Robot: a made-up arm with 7 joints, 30 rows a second.
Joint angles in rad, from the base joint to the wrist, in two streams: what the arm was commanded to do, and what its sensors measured. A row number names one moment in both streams.
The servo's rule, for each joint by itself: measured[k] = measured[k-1] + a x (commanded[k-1-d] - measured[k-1]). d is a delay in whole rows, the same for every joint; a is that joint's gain. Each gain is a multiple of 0.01, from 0.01 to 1. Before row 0 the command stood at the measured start. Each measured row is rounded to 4 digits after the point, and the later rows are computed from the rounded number. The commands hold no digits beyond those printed.
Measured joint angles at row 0: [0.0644 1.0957 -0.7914 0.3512 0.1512 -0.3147 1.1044]
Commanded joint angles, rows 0 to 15: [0.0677 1.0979 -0.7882 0.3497 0.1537 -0.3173 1.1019]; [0.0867 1.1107 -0.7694 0.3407 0.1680 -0.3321 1.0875]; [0.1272 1.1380 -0.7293 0.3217 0.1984 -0.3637 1.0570]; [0.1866 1.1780 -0.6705 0.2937 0.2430 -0.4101 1.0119]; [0.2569 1.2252 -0.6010 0.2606 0.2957 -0.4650 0.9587]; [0.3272 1.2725 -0.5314 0.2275 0.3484 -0.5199 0.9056]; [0.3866 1.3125 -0.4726 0.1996 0.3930 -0.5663 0.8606]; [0.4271 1.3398 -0.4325 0.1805 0.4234 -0.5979 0.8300]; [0.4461 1.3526 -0.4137 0.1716 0.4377 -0.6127 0.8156]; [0.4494 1.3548 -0.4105 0.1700 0.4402 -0.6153 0.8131]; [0.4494 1.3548 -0.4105 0.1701 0.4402 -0.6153 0.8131]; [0.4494 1.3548 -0.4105 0.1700 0.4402 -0.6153 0.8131]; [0.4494 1.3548 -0.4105 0.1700 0.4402 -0.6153 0.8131]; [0.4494 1.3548 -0.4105 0.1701 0.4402 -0.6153 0.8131]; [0.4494 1.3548 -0.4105 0.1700 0.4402 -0.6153 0.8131]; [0.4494 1.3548 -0.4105 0.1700 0.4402 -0.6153 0.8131]
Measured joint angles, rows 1 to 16: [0.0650 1.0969 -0.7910 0.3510 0.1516 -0.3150 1.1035]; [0.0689 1.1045 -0.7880 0.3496 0.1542 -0.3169 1.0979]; [0.0794 1.1229 -0.7798 0.3457 0.1613 -0.3220 1.0836]; [0.0987 1.1532 -0.7645 0.3384 0.1744 -0.3317 1.0585]; [0.1272 1.1928 -0.7416 0.3275 0.1938 -0.3464 1.0236]; [0.1632 1.2366 -0.7122 0.3135 0.2185 -0.3655 0.9823]; [0.2034 1.2783 -0.6787 0.2976 0.2464 -0.3876 0.9397]; [0.2437 1.3121 -0.6442 0.2812 0.2747 -0.4107 0.9013]; [0.2801 1.3344 -0.6119 0.2659 0.3008 -0.4329 0.8713]; [0.3106 1.3456 -0.5837 0.2525 0.3231 -0.4530 0.8509]; [0.3356 1.3507 -0.5595 0.2410 0.3418 -0.4709 0.8377]; [0.3561 1.3530 -0.5386 0.2311 0.3575 -0.4868 0.8291]; [0.3729 1.3540 -0.5207 0.2225 0.3707 -0.5009 0.8235]; [0.3867 1.3544 -0.5053 0.2152 0.3818 -0.5135 0.8199]; [0.3980 1.3546 -0.4920 0.2089 0.3911 -0.5247 0.8175]; [0.4073 1.3547 -0.4806 0.2035 0.3990 -0.5347 0.8160]
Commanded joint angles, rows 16 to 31: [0.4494 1.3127 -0.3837 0.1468 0.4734 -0.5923 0.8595]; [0.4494 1.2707 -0.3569 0.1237 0.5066 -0.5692 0.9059]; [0.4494 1.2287 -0.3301 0.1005 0.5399 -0.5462 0.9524]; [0.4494 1.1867 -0.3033 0.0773 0.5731 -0.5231 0.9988]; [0.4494 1.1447 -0.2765 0.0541 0.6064 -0.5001 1.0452]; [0.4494 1.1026 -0.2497 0.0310 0.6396 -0.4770 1.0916]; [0.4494 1.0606 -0.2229 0.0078 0.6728 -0.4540 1.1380]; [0.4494 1.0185 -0.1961 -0.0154 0.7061 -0.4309 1.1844]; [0.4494 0.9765 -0.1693 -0.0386 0.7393 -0.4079 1.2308]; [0.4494 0.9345 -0.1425 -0.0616 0.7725 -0.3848 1.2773]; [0.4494 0.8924 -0.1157 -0.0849 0.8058 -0.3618 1.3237]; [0.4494 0.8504 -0.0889 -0.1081 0.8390 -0.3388 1.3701]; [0.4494 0.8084 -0.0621 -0.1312 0.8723 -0.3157 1.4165]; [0.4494 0.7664 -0.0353 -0.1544 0.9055 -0.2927 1.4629]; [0.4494 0.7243 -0.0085 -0.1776 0.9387 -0.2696 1.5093]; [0.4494 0.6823 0.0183 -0.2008 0.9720 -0.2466 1.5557]
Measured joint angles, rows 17 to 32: [0.4149 1.3316 -0.4670 0.1956 0.4109 -0.5410 0.8312]; [0.4211 1.2981 -0.4516 0.1855 0.4262 -0.5441 0.8573]; [0.4262 1.2599 -0.4346 0.1736 0.4444 -0.5443 0.8906]; [0.4304 1.2196 -0.4162 0.1601 0.4650 -0.5420 0.9285]; [0.4338 1.1784 -0.3966 0.1453 0.4876 -0.5374 0.9693]; [0.4366 1.1367 -0.3760 0.1293 0.5119 -0.5308 1.0121]; [0.4389 1.0948 -0.3546 0.1123 0.5376 -0.5224 1.0562]; [0.4408 1.0528 -0.3324 0.0944 0.5646 -0.5123 1.1011]; [0.4423 1.0108 -0.3096 0.0758 0.5926 -0.5008 1.1465]; [0.4436 0.9688 -0.2862 0.0566 0.6214 -0.4880 1.1923]; [0.4446 0.9268 -0.2623 0.0368 0.6509 -0.4741 1.2383]; [0.4455 0.8848 -0.2380 0.0165 0.6810 -0.4592 1.2844]; [0.4462 0.8428 -0.2134 -0.0042 0.7116 -0.4434 1.3306]; [0.4468 0.8008 -0.1885 -0.0252 0.7426 -0.4268 1.3769]; [0.4473 0.7587 -0.1633 -0.0465 0.7740 -0.4095 1.4232]; [0.4477 0.7167 -0.1379 -0.0681 0.8057 -0.3916 1.4696]
